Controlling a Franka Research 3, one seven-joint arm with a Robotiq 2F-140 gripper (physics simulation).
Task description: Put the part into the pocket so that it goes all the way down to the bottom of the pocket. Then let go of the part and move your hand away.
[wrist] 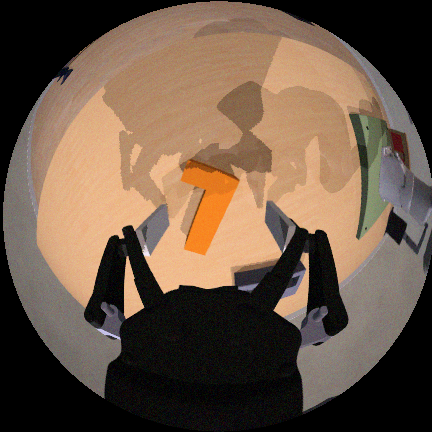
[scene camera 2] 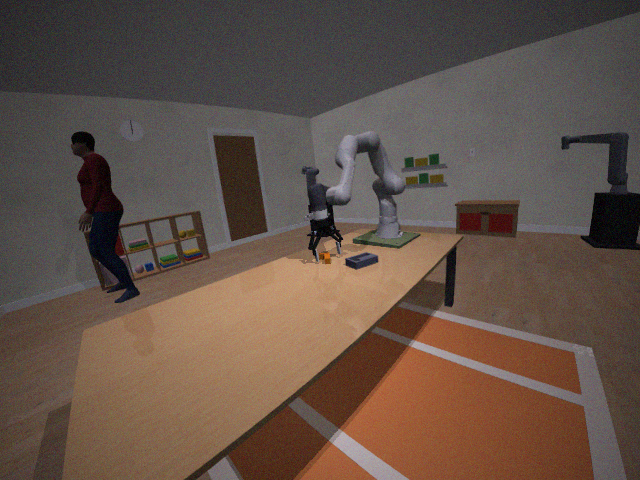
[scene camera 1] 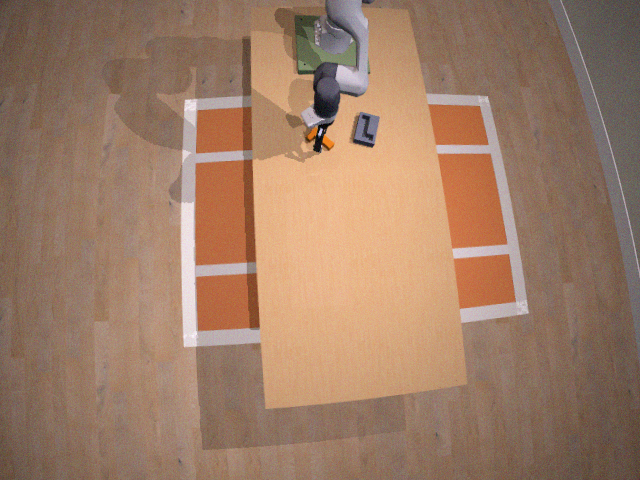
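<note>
The orange L-shaped part point(scene camera 1: 327, 142) point(scene camera 2: 327, 259) point(wrist: 211, 214) lies flat on the table. The grey-blue block point(scene camera 1: 374, 129) point(scene camera 2: 361, 260) point(wrist: 250, 278) with the L-shaped pocket stands to the right of it in scene camera 1; in the wrist view its lower right portion is partly hidden by a finger linkage. My gripper point(scene camera 1: 320, 138) point(scene camera 2: 328, 255) point(wrist: 215, 212) is open and empty, with its fingers pointing down low over the part. In the wrist view the part's long arm lies between the two fingertips and its short arm is beyond them. Fingers and part appear apart.
The arm's base stands on a green plate point(scene camera 1: 305, 63) point(scene camera 2: 379, 241) point(wrist: 369, 200) at the far end of the wooden table point(scene camera 1: 356, 258) point(scene camera 2: 232, 320). A person point(scene camera 2: 98, 191) stands on the floor beyond the table's left side in scene camera 2, near a low shelf unit.
</note>
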